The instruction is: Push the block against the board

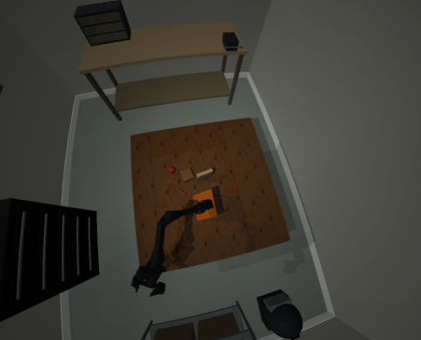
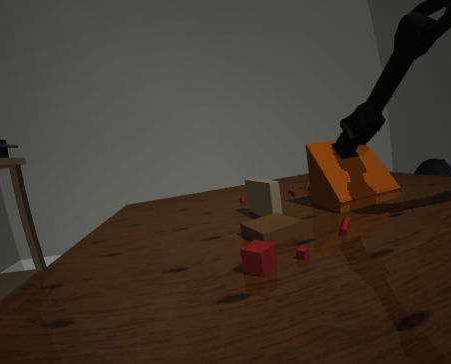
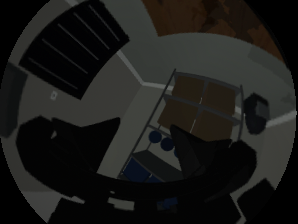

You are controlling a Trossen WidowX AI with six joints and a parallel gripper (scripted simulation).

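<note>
Now: gripper tip 770 mm short of the square block, 370 mm to the left of it and 360 mm above it. Round my gripper tip: board 740 mm ahead, 520 mm to the right, 330 mm below.
</note>
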